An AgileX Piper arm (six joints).
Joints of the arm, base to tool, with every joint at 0 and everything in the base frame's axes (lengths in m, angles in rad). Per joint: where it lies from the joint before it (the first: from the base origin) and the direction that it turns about. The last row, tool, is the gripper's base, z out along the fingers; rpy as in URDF.
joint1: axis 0 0 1 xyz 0.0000 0.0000 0.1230
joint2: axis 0 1 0 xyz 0.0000 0.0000 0.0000
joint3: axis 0 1 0 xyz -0.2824 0.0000 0.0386
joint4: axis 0.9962 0 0.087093 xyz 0.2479 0.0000 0.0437
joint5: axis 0 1 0 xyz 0.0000 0.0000 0.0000
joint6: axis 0.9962 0 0.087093 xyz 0.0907 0.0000 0.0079
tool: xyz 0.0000 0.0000 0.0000 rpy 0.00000 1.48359 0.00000
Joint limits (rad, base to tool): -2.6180..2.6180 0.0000..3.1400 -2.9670..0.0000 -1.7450..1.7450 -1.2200..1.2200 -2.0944..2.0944
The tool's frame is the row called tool.
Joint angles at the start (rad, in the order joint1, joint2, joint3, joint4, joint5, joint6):
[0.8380 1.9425 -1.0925 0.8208 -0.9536 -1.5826]
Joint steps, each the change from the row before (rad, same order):
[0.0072 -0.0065 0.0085 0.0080 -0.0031 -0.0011]
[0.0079 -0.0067 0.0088 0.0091 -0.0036 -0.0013]
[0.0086 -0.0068 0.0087 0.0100 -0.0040 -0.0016]
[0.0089 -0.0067 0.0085 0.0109 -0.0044 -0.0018]
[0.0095 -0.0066 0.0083 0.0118 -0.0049 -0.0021]
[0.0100 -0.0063 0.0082 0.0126 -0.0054 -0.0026]
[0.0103 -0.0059 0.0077 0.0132 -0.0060 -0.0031]
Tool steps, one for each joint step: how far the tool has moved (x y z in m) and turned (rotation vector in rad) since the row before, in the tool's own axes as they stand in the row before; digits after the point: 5 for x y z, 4 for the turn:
[-0.00080 0.00015 -0.00299 -0.0021 0.0012 0.0023]
[-0.00085 0.00021 -0.00319 -0.0020 0.0016 0.0026]
[-0.00098 0.00025 -0.00333 -0.0019 0.0017 0.0029]
[-0.00098 0.00027 -0.00336 -0.0016 0.0022 0.0032]
[-0.00105 0.00033 -0.00346 -0.0014 0.0025 0.0034]
[-0.00105 0.00047 -0.00354 -0.0014 0.0029 0.0031]
[-0.00107 0.00052 -0.00352 -0.0009 0.0032 0.0029]

